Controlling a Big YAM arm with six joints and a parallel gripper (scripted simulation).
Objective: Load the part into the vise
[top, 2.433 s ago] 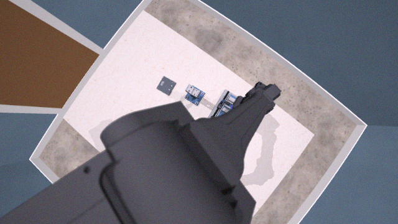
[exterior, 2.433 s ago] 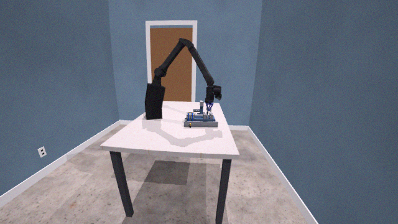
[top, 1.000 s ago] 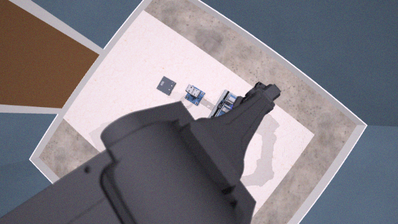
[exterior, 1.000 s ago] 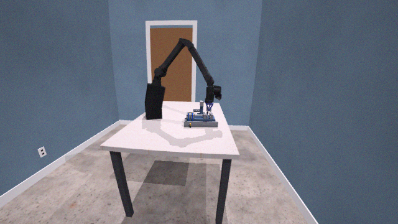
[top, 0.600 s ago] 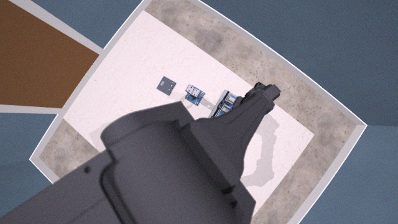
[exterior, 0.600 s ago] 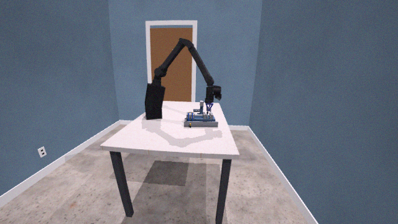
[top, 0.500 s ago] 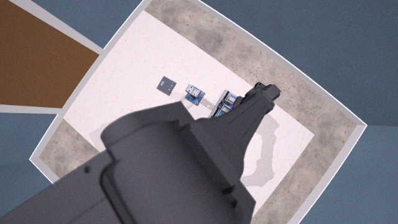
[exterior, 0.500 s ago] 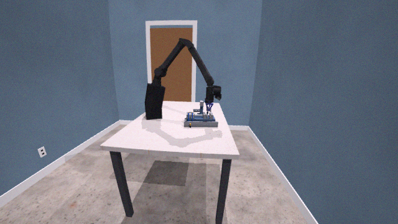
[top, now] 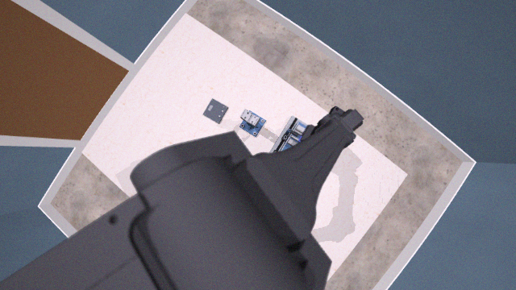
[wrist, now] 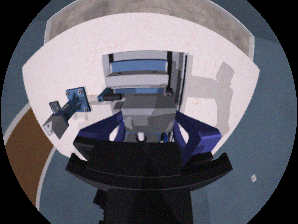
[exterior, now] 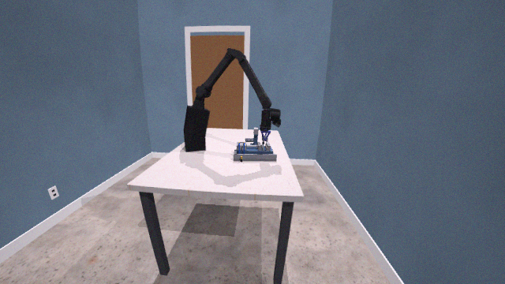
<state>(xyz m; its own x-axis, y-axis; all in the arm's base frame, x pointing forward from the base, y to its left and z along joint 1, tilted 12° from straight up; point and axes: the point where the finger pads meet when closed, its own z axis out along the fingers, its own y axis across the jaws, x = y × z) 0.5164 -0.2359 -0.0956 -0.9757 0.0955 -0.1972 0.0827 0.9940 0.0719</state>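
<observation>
The part lies 10 mm below my hand. Round my hand: dark square plate 40 mm behind, 430 mm to the left, 140 mm below.
</observation>
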